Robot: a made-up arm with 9 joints. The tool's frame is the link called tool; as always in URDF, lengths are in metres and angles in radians. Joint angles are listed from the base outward.
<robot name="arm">
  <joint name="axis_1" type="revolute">
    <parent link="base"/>
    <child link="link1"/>
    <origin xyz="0 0 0.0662" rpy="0 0 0"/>
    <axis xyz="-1 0 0"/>
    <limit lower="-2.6" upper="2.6"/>
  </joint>
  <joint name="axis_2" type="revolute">
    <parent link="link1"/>
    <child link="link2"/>
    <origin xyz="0.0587 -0.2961 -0.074" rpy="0 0 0"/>
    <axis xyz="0 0 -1"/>
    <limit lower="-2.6" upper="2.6"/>
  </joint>
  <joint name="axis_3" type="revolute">
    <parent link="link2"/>
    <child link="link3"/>
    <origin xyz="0.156 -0.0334 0.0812" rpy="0 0 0"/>
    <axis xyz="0 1 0"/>
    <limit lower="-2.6" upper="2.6"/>
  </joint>
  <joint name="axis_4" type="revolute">
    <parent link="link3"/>
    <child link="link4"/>
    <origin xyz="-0.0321 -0.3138 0.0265" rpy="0 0 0"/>
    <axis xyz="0 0 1"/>
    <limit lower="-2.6" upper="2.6"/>
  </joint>
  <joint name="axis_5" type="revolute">
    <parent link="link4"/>
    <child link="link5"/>
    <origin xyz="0.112 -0.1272 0.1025" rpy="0 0 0"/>
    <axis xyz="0 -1 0"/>
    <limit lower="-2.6" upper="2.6"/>
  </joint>
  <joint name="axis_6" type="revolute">
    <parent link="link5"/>
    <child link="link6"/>
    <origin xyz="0.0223 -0.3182 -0.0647" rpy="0 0 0"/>
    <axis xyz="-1 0 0"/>
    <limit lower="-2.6" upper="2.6"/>
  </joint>
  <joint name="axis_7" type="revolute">
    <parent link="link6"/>
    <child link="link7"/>
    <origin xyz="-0.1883 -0.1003 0.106" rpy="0 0 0"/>
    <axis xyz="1 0 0"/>
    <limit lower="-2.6" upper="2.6"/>
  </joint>
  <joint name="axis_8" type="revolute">
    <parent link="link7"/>
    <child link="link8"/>
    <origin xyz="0.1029 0.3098 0.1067" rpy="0 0 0"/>
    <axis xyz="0 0 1"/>
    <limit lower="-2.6" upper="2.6"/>
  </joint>
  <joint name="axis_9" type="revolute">
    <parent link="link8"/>
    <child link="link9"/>
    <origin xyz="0.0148 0.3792 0.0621" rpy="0 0 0"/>
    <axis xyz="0 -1 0"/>
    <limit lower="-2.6" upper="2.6"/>
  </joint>
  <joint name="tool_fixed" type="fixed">
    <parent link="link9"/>
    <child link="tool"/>
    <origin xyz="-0.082 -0.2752 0.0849" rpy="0 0 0"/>
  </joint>
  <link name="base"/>
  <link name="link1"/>
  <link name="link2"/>
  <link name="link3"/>
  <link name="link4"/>
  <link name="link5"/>
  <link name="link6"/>
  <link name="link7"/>
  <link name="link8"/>
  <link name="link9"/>
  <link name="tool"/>
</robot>
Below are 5 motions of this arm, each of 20 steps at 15 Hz.
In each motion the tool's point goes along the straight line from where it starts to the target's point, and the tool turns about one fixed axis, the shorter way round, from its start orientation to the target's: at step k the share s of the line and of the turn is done. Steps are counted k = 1, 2, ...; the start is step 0. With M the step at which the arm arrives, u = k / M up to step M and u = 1 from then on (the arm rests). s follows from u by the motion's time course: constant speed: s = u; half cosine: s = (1 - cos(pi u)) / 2; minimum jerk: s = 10 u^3 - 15 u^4 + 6 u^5.
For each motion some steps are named. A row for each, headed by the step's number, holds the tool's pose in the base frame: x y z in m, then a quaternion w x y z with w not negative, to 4 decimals.
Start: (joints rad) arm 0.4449 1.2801 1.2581 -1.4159 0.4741 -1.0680 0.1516 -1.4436 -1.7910
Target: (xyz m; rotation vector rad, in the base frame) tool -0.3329 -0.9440 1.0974 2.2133 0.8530 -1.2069
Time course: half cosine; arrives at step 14
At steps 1, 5, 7, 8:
1: -0.3950 -0.2593 1.0810 0.0276 -0.7658 0.3706 0.5249
5: -0.3780 -0.4468 1.0855 0.0503 0.8245 -0.1885 -0.5312
7: -0.3644 -0.5973 1.0891 0.1114 0.8462 -0.0363 -0.5199
8: -0.3574 -0.6744 1.0909 0.1416 0.8483 0.0424 -0.5085

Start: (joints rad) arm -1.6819 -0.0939 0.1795 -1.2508 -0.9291 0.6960 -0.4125 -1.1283 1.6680
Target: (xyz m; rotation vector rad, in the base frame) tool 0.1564 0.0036 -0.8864 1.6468 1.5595 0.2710
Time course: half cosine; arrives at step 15
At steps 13, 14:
13: 0.1494 0.0053 -0.8725 0.4625 0.6404 0.6044 0.1030
14: 0.1546 0.0040 -0.8829 0.4276 0.6520 0.6169 0.1067

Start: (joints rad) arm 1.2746 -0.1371 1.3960 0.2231 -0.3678 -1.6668 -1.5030 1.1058 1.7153
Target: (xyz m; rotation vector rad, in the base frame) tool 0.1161 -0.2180 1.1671 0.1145 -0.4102 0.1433
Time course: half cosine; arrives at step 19
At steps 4, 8, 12, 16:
4: 0.3984 -0.1774 0.9402 0.9962 0.0069 -0.0354 -0.0794
8: 0.3126 -0.1897 1.0091 0.9954 0.0222 -0.0871 -0.0337
12: 0.2105 -0.2044 1.0912 0.9879 0.0403 -0.1480 0.0208
16: 0.1351 -0.2153 1.1518 0.9780 0.0535 -0.1923 0.0609

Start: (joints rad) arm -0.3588 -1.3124 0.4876 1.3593 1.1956 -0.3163 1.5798 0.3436 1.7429
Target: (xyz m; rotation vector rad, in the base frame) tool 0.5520 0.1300 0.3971 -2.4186 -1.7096 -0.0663
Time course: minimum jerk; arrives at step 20
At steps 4, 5, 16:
4: 0.9813 0.3173 0.0016 0.0920 0.7402 0.6428 -0.1744
5: 0.9605 0.3082 0.0207 0.0833 0.7452 0.6407 -0.1651
16: 0.5784 0.1415 0.3728 0.0783 -0.8105 -0.5804 -0.0101

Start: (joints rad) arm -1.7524 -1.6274 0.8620 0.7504 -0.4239 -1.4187 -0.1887 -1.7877 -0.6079
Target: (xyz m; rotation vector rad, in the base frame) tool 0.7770 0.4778 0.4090 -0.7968 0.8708 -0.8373
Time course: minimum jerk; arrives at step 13
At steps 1, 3, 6, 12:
1: 0.7346 0.1732 0.6651 0.7780 -0.1115 0.5719 0.2348
3: 0.7380 0.1978 0.6444 0.7905 -0.1358 0.5678 0.1852
6: 0.7527 0.3029 0.5560 0.8148 -0.2341 0.5294 -0.0321
12: 0.7768 0.4766 0.4100 0.7504 -0.3638 0.3996 -0.3807

